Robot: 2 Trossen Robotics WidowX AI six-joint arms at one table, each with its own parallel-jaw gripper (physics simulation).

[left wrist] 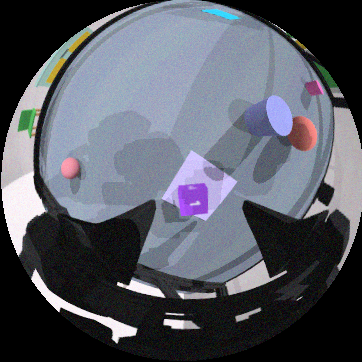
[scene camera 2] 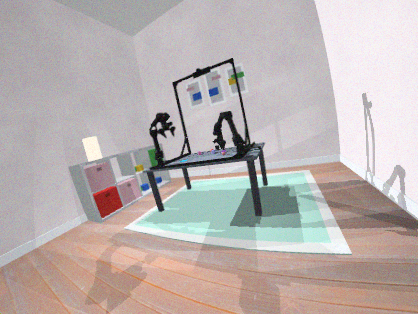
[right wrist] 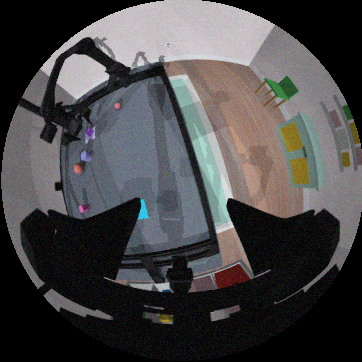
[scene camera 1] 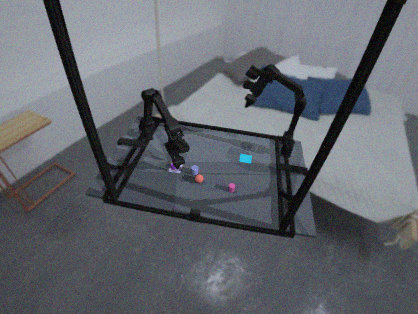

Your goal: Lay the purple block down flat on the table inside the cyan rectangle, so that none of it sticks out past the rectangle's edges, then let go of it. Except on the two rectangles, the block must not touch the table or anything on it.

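Frame: origin at the left arm's base, x ahead, y left, z up, level; centimetres.
Seen in the pictures: left gripper, fingertip midpoint: (left wrist: 200,204) (scene camera 2: 222,149) (right wrist: 85,131); right gripper, fingertip midpoint: (scene camera 2: 170,137) (right wrist: 184,202) (scene camera 1: 247,104); left arm's base at its link origin: (scene camera 2: 241,151) (right wrist: 125,80) (scene camera 1: 147,135); right arm's base at its link origin: (scene camera 2: 160,163) (right wrist: 179,261) (scene camera 1: 286,153).
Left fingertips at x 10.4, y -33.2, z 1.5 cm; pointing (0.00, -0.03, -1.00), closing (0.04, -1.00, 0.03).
Observation:
Offsets run from my left fingertips to a thing's middle. "pt": to the spot under its first point.
The purple block {dx -0.7, dy +0.5, dz -2.4 cm} (scene camera 1: 173,166) (left wrist: 192,200) (right wrist: 90,133) is at the lavender rectangle {pt dx +1.2, dy -2.9, dz -3.3 cm} (left wrist: 220,182); in the left wrist view it overlaps that rectangle's lower left edge, and its exact contact is unclear. My left gripper (scene camera 1: 178,164) (left wrist: 200,204) is open and empty above the block, which shows between its fingertips in the left wrist view. The cyan rectangle {pt dx +44.2, dy -5.6, dz -3.3 cm} (scene camera 1: 245,158) (left wrist: 221,14) (right wrist: 143,210) lies bare toward the right of the table in scene camera 1. My right gripper (scene camera 1: 246,95) (right wrist: 184,202) is open and empty, raised high above the table's back right.
A blue-violet cylinder {dx +9.7, dy -7.2, dz -1.3 cm} (scene camera 1: 195,170) (left wrist: 280,115) stands beside an orange ball {dx +9.8, dy -14.4, dz -0.9 cm} (scene camera 1: 199,178) (left wrist: 304,134), right of the block in scene camera 1. A magenta cylinder {dx +24.6, dy -25.9, dz -1.3 cm} (scene camera 1: 232,188) (left wrist: 314,88) is farther right. A pink ball {dx +3.0, dy +19.3, dz -1.7 cm} (left wrist: 70,168) (right wrist: 117,105) lies on the table. Black frame posts stand around.

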